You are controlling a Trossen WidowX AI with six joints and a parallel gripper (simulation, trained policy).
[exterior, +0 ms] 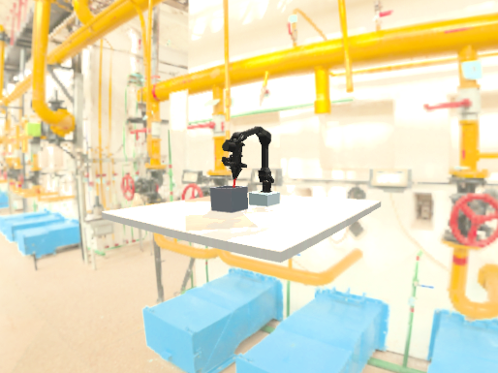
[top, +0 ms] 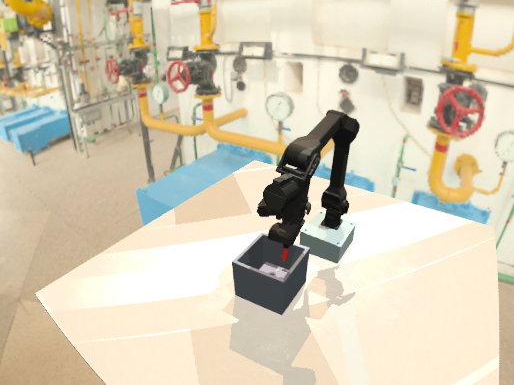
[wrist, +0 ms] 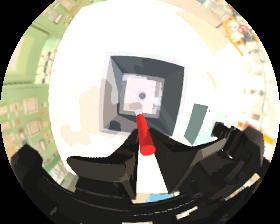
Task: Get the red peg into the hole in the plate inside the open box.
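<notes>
The plate lies 140 mm below my gripper tip and 40 mm to the right of it. Also, from my gripper tip: red peg 10 mm below.
</notes>
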